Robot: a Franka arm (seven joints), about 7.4 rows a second.
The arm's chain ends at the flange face. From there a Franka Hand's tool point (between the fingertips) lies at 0.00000 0.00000 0.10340 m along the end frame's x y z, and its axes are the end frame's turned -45 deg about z.
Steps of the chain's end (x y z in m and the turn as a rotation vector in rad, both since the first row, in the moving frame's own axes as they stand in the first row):
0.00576, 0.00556, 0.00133, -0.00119, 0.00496, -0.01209
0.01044, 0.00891, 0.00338, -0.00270, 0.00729, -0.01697
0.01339, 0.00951, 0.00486, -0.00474, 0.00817, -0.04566
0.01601, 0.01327, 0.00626, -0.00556, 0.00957, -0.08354
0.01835, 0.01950, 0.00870, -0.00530, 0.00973, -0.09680
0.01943, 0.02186, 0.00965, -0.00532, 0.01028, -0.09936
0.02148, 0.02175, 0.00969, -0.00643, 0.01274, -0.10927
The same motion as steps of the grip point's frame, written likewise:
0.00042, 0.00845, 0.00133, -0.00435, 0.00267, -0.01209
0.00142, 0.01441, 0.00338, -0.00706, 0.00325, -0.01697
0.00302, 0.01713, 0.00486, -0.00913, 0.00243, -0.04566
0.00228, 0.02180, 0.00625, -0.01070, 0.00284, -0.08354
-0.00044, 0.02785, 0.00869, -0.01063, 0.00313, -0.09680
-0.00130, 0.03032, 0.00964, -0.01103, 0.00351, -0.09936
0.00035, 0.03194, 0.00968, -0.01356, 0.00446, -0.10927

